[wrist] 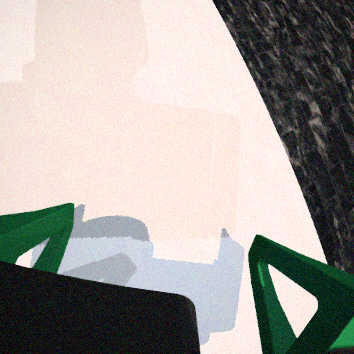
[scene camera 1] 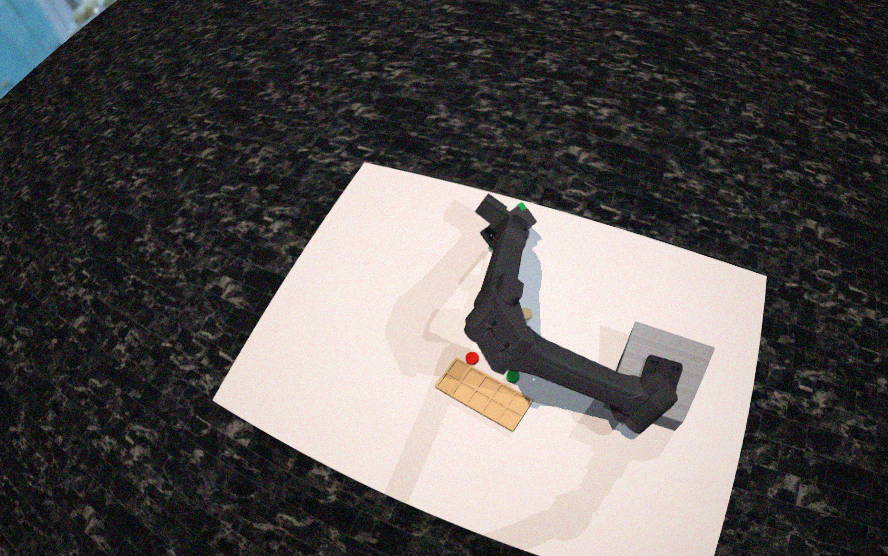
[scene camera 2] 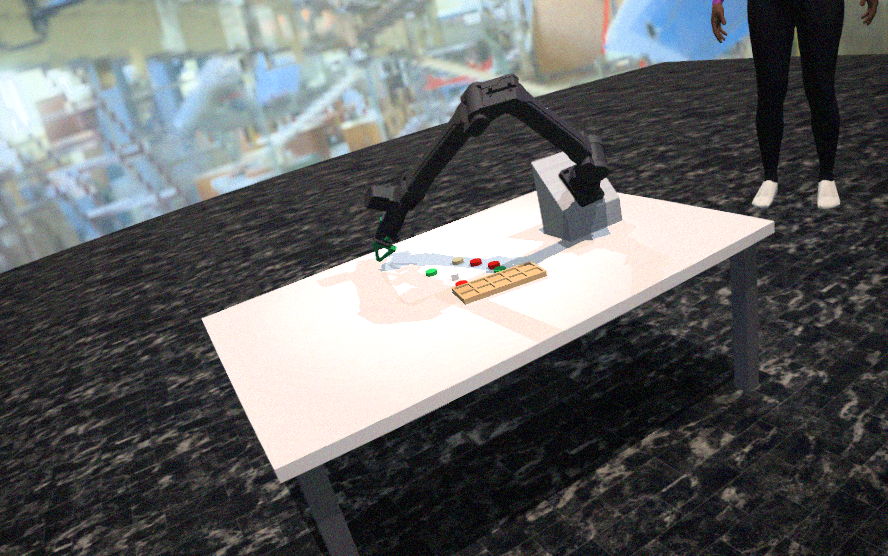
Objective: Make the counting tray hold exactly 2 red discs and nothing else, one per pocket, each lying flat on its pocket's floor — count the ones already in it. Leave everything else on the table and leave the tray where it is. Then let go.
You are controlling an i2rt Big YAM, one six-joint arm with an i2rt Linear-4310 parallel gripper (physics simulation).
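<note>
The wooden counting tray point(scene camera 1: 484, 394) point(scene camera 2: 499, 282) has two rows of pockets, and no disc shows in them. One red disc point(scene camera 1: 471, 358) point(scene camera 2: 461, 283) lies on the table just beside the tray's long side, near one end. Two more red discs, one point(scene camera 2: 475, 261) farther back and one point(scene camera 2: 494, 264) nearer the tray, show in scene camera 2; the arm hides them in scene camera 1. My gripper point(scene camera 1: 506, 227) point(scene camera 2: 384, 250) point(wrist: 165, 230) is open and empty, above the table near its far edge, away from the discs and tray.
A green disc point(scene camera 1: 513, 376) point(scene camera 2: 500, 269) lies close to the tray. Another green disc point(scene camera 2: 430, 271), a beige disc point(scene camera 1: 526, 313) point(scene camera 2: 457, 260) and a small pale grey piece point(scene camera 2: 454, 277) lie on the table point(scene camera 1: 314, 340) point(scene camera 2: 366, 366). The grey arm base point(scene camera 1: 691, 360) point(scene camera 2: 568, 219) stands behind.
</note>
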